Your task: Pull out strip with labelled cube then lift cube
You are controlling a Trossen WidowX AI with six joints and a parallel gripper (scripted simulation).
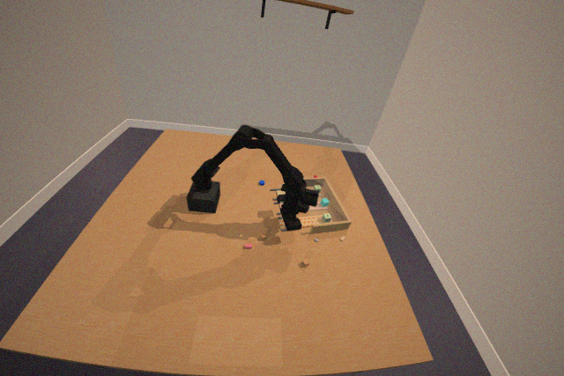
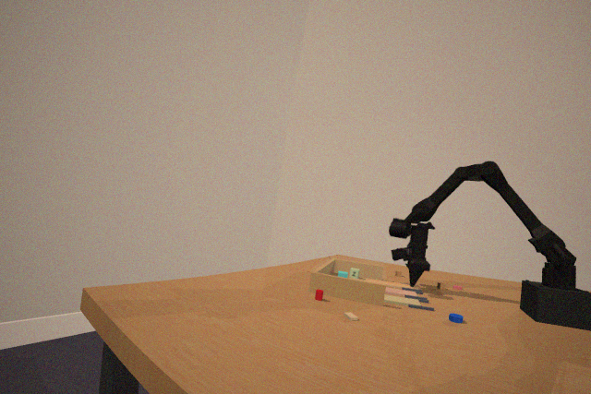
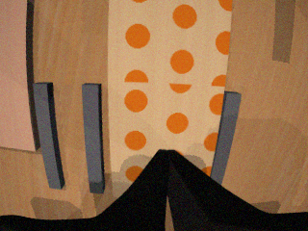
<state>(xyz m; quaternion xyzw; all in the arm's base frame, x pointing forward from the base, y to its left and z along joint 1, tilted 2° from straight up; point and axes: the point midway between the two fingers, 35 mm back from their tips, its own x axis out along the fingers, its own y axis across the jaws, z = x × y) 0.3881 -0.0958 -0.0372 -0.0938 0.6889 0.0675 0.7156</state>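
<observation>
My gripper tip is 160 mm past the pink piece and 130 mm to the left of it. Round my gripper tip: blue disc: 120 mm behind, 260 mm to the left; red cylinder: 180 mm ahead, 350 mm to the left.
</observation>
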